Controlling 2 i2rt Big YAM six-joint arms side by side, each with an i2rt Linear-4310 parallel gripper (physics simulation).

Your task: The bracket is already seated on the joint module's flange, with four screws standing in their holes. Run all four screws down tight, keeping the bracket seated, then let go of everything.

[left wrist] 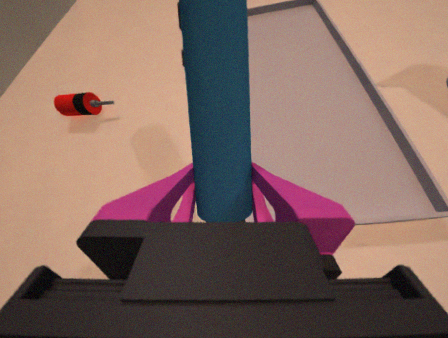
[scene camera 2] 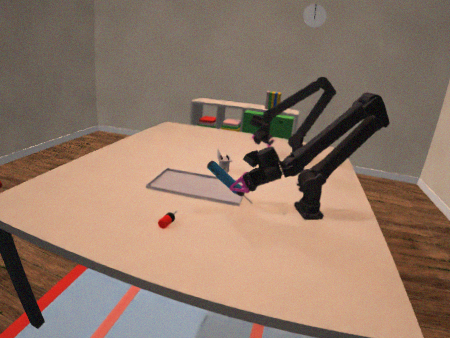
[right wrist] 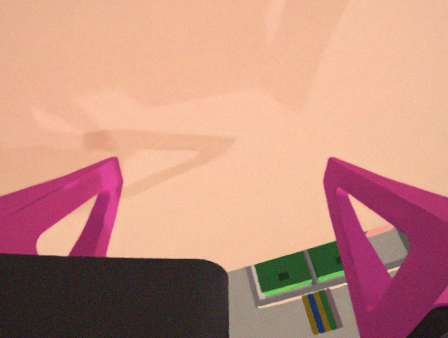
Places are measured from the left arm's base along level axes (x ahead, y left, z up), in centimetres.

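Pixels of known places: left gripper, fingertip midpoint: [left wrist: 223,169] [scene camera 2: 231,187]; right gripper, fingertip midpoint: [scene camera 2: 261,146] [right wrist: 223,168]; left arm's base at its link origin: [scene camera 2: 307,211].
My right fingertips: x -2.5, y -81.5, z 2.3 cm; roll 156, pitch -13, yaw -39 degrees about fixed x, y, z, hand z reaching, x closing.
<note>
Ahead of a thing's pixels: the offset from my right fingertips to its top centre.
A grey joint module {dy +38.2, dx +31.7, dz +4.0 cm} [scene camera 2: 224,166] with the bracket [scene camera 2: 219,155] on top stands beyond the tray in the scene view. Small dark spots show at the bracket, but the screws are too small to count or judge. My left gripper [scene camera 2: 239,185] [left wrist: 223,169] is shut on a blue screwdriver [scene camera 2: 221,173] [left wrist: 217,100]. The screwdriver is tilted, its thin shaft pointing down and right, near the tray's right end and apart from the module. My right gripper [scene camera 2: 262,140] [right wrist: 223,168] is open and empty above the table, farther back than the module.
A shallow grey tray {dy +58.2, dx +46.1, dz -0.7 cm} [scene camera 2: 192,201] [left wrist: 367,85] lies on the table in front of the module. A red screwdriver with a black band {dy +86.9, dx +58.1, dz +1.1 cm} [scene camera 2: 165,220] [left wrist: 80,103] lies nearer the table's front edge. A shelf unit with green bins [scene camera 2: 269,124] [right wrist: 285,275] stands behind the table.
</note>
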